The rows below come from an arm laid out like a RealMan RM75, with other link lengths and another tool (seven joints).
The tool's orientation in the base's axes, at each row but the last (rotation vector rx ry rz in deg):
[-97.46 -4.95 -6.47]
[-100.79 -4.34 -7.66]
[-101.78 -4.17 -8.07]
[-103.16 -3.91 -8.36]
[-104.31 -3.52 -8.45]
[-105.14 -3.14 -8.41]
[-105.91 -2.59 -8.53]
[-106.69 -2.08 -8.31]
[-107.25 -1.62 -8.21]
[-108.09 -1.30 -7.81]
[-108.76 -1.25 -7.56]
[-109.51 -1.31 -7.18]
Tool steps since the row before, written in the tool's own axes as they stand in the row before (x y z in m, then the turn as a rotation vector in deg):
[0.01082 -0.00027 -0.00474 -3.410 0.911 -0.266]
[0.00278 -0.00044 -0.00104 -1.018 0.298 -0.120]
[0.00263 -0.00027 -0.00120 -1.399 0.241 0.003]
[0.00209 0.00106 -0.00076 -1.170 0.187 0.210]
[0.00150 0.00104 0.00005 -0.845 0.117 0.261]
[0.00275 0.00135 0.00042 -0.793 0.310 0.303]
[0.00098 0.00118 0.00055 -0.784 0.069 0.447]
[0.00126 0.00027 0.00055 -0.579 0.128 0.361]
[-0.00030 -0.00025 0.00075 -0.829 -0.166 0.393]
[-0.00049 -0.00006 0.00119 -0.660 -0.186 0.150]
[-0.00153 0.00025 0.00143 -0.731 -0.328 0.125]
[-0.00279 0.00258 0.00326 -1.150 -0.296 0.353]
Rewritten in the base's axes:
[0.01058 -0.00475 0.00224 -3.278 -0.356 -1.288]
[0.00265 -0.00100 0.00099 -0.977 -0.151 -0.402]
[0.00250 -0.00119 0.00086 -1.355 -0.008 -0.423]
[0.00215 -0.00105 -0.00057 -1.122 0.198 -0.387]
[0.00161 -0.00027 -0.00081 -0.805 0.253 -0.289]
[0.00291 -0.00006 -0.00105 -0.728 0.240 -0.478]
[0.00114 0.00015 -0.00115 -0.734 0.445 -0.286]
[0.00132 0.00038 -0.00026 -0.532 0.336 -0.293]
[-0.00026 0.00081 -0.00002 -0.805 0.468 -0.052]
[-0.00039 0.00117 -0.00036 -0.659 0.236 0.060]
[-0.00138 0.00135 -0.00085 -0.743 0.262 0.194]
[-0.00233 0.00232 -0.00378 -1.139 0.484 0.047]

